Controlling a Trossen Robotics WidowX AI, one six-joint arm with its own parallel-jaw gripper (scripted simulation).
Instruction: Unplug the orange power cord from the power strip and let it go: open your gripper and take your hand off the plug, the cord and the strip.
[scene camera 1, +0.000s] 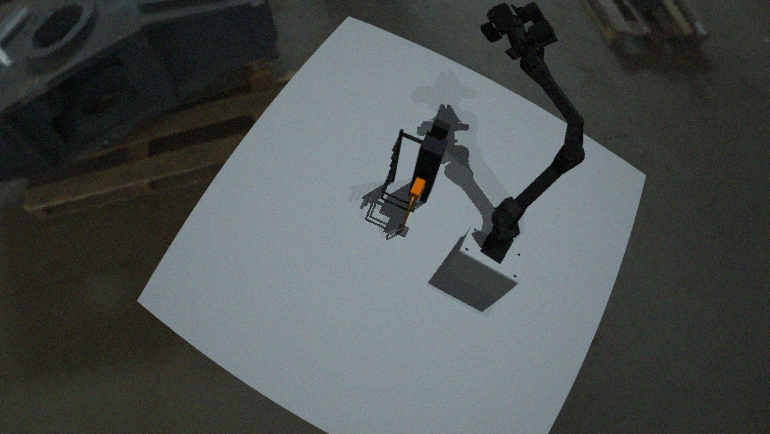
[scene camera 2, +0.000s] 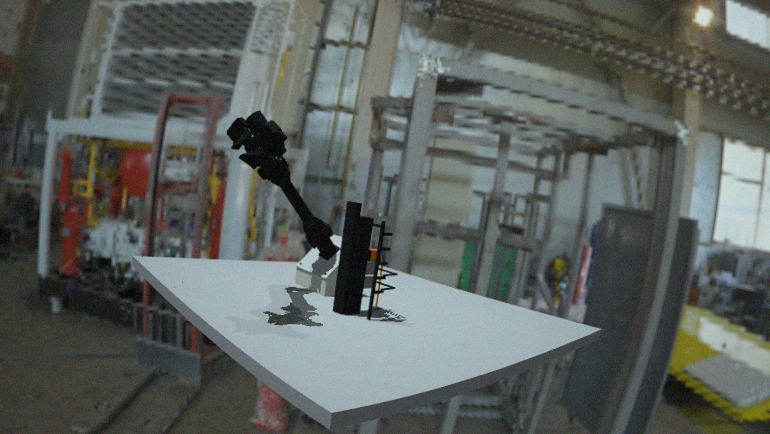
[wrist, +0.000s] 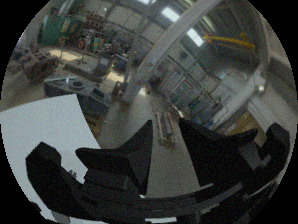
In view: the gripper (scene camera 2: 235, 151).
The gripper shows as well in the wrist view (wrist: 165, 122).
